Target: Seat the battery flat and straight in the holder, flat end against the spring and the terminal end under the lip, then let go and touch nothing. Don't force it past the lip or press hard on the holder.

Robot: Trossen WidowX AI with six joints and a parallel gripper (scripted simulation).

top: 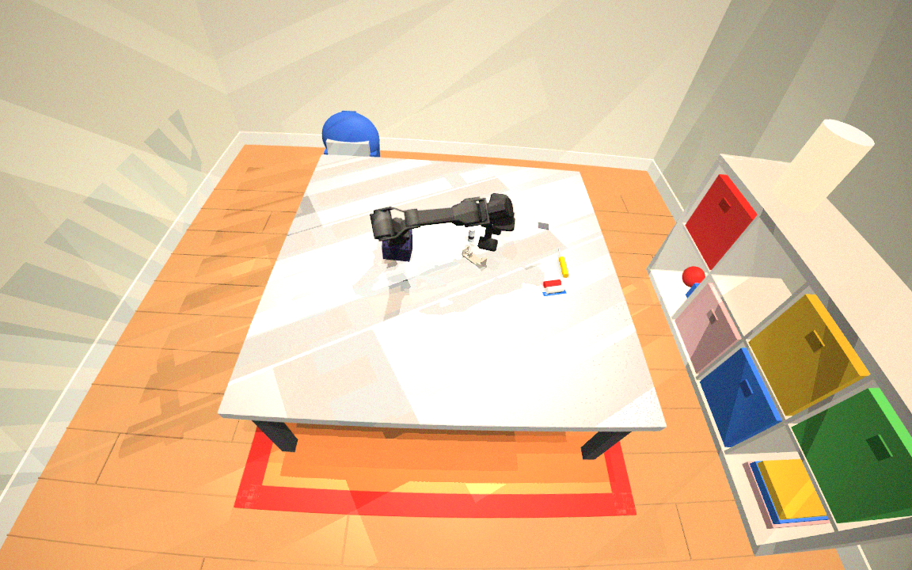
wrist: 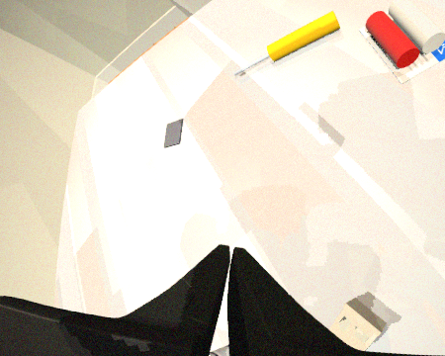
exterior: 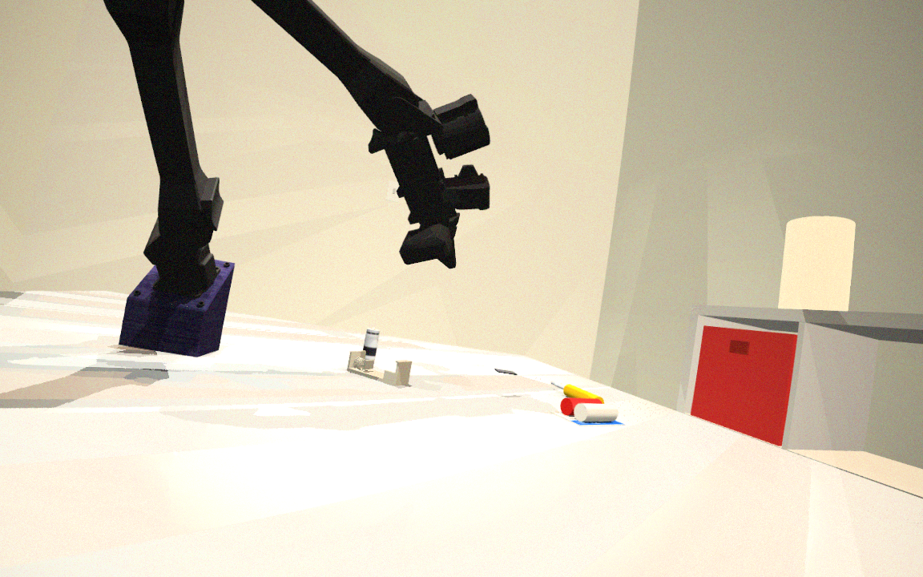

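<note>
My gripper tip is 110 mm past the battery, 110 mm to the right of it and 150 mm above it. Also, from my gripper tip: small dark chip 190 mm ahead, 270 mm to the left, 180 mm below; then yellow-handled screwdriver 260 mm ahead, 70 mm to the left, 170 mm below.
</note>
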